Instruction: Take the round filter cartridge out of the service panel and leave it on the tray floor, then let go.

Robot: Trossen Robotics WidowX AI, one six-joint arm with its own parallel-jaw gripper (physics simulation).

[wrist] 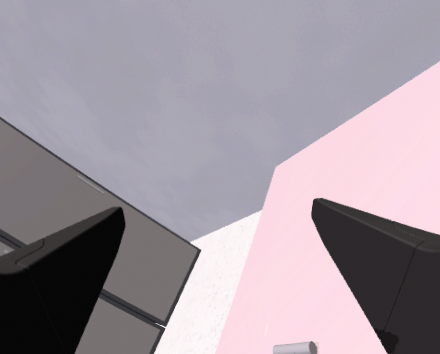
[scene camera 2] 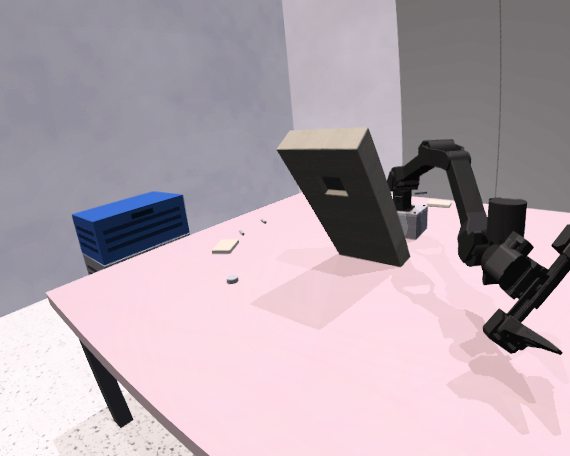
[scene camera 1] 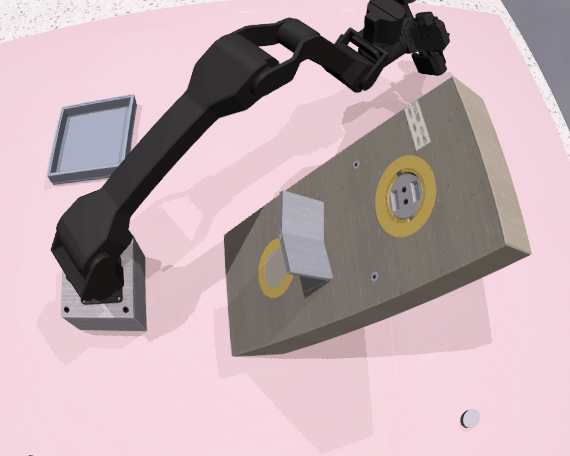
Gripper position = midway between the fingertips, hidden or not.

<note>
My gripper [wrist: 219,211] is open, holding nothing. I also see a round filter cartridge [scene camera 1: 405,196], a grey tray [scene camera 1: 92,139] and a service panel [scene camera 1: 479,226].
The service panel is seen too in scene camera 2 [scene camera 2: 339,152]. The wrist view misses the round filter cartridge: it is out of frame.
</note>
